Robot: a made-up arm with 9 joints. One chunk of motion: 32 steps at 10 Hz.
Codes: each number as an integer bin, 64 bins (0 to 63) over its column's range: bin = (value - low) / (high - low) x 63, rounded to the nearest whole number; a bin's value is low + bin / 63 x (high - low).
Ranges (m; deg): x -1.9..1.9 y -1.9..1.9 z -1.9..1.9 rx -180..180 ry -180..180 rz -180..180
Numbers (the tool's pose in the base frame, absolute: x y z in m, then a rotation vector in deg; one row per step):
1: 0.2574 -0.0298 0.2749 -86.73 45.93 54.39
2: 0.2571 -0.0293 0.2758 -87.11 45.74 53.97
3: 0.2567 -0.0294 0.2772 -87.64 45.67 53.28
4: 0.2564 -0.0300 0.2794 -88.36 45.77 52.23
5: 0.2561 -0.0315 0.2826 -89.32 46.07 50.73
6: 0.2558 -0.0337 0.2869 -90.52 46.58 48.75
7: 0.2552 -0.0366 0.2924 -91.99 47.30 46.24
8: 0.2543 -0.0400 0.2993 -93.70 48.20 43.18
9: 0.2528 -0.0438 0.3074 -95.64 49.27 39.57
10: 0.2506 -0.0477 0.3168 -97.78 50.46 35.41
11: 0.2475 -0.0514 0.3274 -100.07 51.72 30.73
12: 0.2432 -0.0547 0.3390 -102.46 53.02 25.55
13: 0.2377 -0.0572 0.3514 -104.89 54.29 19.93
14: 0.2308 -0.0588 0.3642 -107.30 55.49 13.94
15: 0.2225 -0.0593 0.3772 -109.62 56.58 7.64
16: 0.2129 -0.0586 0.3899 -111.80 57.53 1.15
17: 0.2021 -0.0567 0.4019 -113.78 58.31 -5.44
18: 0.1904 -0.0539 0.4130 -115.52 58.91 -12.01
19: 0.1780 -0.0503 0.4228 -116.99 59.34 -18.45
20: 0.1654 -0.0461 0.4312 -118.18 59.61 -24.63
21: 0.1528 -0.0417 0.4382 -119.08 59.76 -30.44
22: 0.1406 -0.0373 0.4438 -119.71 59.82 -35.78
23: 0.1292 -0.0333 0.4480 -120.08 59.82 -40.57
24: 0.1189 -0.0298 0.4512 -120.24 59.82 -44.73
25: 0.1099 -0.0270 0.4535 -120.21 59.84 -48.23
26: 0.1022 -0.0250 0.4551 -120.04 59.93 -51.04
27: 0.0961 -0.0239 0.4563 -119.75 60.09 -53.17
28: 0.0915 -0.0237 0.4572 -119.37 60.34 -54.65
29: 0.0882 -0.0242 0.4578 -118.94 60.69 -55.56
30: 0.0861 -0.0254 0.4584 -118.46 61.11 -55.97
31: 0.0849 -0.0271 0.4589 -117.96 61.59 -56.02
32: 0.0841 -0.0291 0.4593 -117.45 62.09 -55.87
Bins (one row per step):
1: 36 31 36 16 40 41
2: 36 31 36 16 40 41
3: 36 31 36 16 39 41
4: 36 31 36 16 40 41
5: 36 31 36 16 40 40
6: 36 31 36 16 40 40
7: 36 31 36 15 40 40
8: 36 31 36 15 40 39
9: 36 31 37 15 40 38
10: 36 31 37 14 40 38
11: 36 31 37 14 41 37
12: 36 31 37 14 41 36
13: 35 31 37 13 41 35
14: 35 31 38 13 41 34
15: 35 31 38 12 41 33
16: 35 31 38 12 42 32
17: 35 31 38 12 42 31
18: 35 31 38 11 42 29
19: 34 31 39 11 42 28
20: 34 31 39 11 42 27
21: 34 31 39 11 42 26
22: 34 31 39 11 42 25
23: 34 31 39 10 42 24
24: 33 31 39 10 42 24
25: 33 31 39 10 42 23
26: 33 31 39 10 42 23
27: 33 31 39 11 42 22
28: 33 31 39 11 42 22
29: 33 31 39 11 42 22
30: 33 31 39 11 42 22
31: 33 31 39 11 42 22
32: 33 31 39 11 42 22

